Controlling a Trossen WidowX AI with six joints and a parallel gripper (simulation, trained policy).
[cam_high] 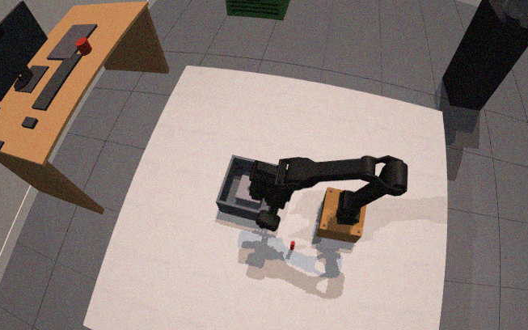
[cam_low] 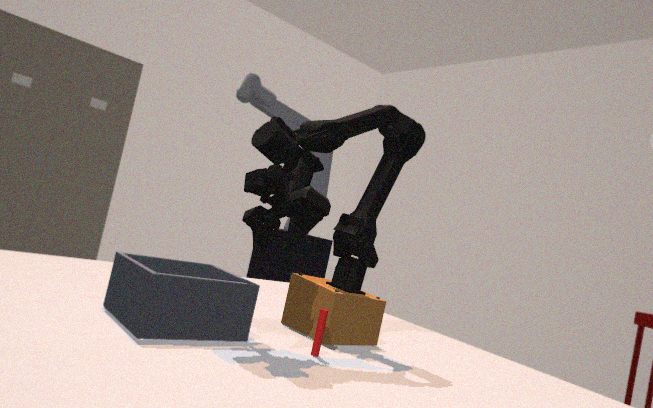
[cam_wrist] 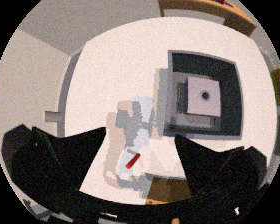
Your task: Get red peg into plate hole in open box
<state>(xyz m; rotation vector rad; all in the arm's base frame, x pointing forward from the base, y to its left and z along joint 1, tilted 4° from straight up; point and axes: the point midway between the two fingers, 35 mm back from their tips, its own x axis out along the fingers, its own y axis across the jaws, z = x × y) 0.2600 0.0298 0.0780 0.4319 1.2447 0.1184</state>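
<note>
Now: the red peg 100 mm behind my gripper tip, 60 mm to the left of it and 120 mm below it. From my gripper tip the other things lie so: dark grey box (70 mm ahead, 130 mm to the right, 130 mm below); then light grey plate (70 mm ahead, 130 mm to the right, 110 mm below).
</note>
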